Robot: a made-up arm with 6 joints.
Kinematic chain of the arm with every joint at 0, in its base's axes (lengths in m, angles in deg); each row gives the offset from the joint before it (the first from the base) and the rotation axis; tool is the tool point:
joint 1: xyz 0 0 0.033 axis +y
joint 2: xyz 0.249 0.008 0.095 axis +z
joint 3: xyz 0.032 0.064 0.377 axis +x
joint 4: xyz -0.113 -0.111 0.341 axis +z
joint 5: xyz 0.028 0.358 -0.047 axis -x
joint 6: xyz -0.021 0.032 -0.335 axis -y
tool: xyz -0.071 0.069 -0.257
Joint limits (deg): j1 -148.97..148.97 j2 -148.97..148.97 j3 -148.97..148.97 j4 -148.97..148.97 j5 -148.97..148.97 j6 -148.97..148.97
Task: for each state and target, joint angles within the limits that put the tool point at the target. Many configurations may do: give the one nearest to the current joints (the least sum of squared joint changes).
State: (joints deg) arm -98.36 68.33 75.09 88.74 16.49 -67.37
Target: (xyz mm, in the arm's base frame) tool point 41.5 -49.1 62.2
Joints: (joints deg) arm -97.24 51.33 86.58 127.52 19.03 -62.81
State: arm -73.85 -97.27 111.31 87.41 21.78 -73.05
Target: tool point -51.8 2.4 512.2
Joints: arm -82.04 -113.62 106.60 110.74 52.81 -59.29
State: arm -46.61 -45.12 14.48 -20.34 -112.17 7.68
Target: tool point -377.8 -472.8 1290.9
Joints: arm -57.21 -65.26 22.96 -52.36 -88.06 16.82
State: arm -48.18 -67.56 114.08 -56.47 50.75 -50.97
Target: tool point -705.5 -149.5 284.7
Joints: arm -89.40 -75.57 130.25 -69.92 18.58 -71.26
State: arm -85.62 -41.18 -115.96 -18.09 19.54 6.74
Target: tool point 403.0 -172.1 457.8
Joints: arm -54.62 -23.64 -87.20 -35.10 -37.26 12.56
